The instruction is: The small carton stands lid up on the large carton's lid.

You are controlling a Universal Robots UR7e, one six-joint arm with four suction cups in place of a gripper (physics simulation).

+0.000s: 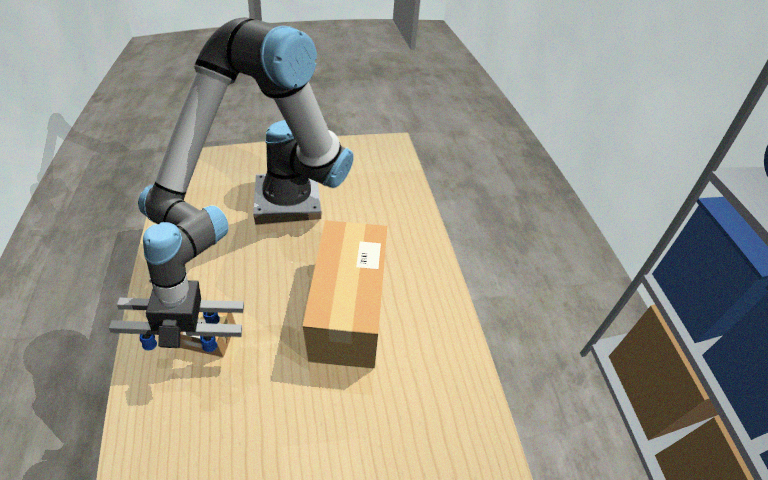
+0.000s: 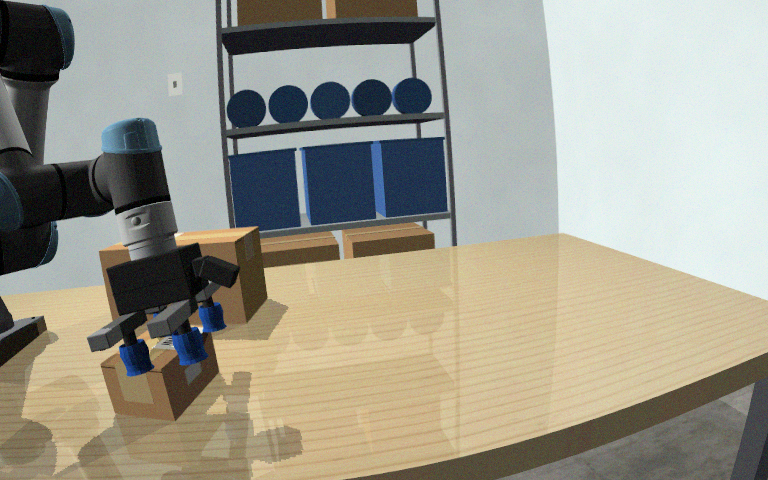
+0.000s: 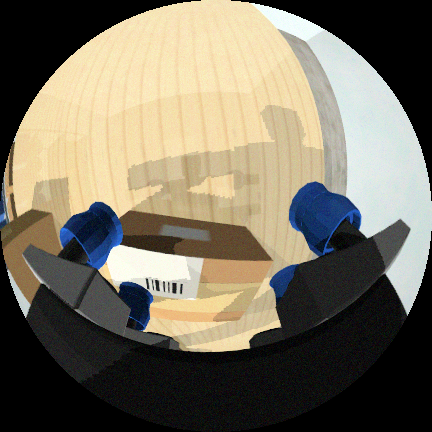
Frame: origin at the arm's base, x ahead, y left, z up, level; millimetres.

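Seen in the pictures: hand, its tool point: point(image 1: 181, 333) point(image 2: 181, 347) point(image 3: 206, 261); arm's base, origin of its link: point(image 1: 286, 190).
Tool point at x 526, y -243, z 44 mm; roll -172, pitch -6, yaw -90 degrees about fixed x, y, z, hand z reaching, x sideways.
Note:
Offsets run from my tool point to a thing's top centre. Level surfaces: height alone.
The small carton {dy +29, dx -42, dz -4 mm} point(image 1: 221, 343) point(image 2: 156, 387) point(image 3: 193, 241) is at the table's left edge, lid and barcode label up, slightly tilted. My suction gripper point(image 1: 178, 335) point(image 2: 170, 341) point(image 3: 209, 259) leans over it. Two blue cups press on its lid at the label side; the other two hang beyond its edge over the table. I cannot tell whether the carton's underside still touches the table. The large carton {dy +396, dx -89, dz +79 mm} point(image 1: 345, 278) point(image 2: 236, 273) point(image 3: 24, 238) lies lid up in the middle of the table, to the right of the gripper, with nothing on its lid.
The wooden table {dz -77 mm} point(image 1: 425, 361) point(image 2: 477, 320) point(image 3: 181, 100) carries the arm's base point(image 1: 286, 207) behind the large carton. A shelf rack point(image 1: 642, 273) point(image 2: 221, 129) with blue boxes, rolls and cartons stands off the table's right side.

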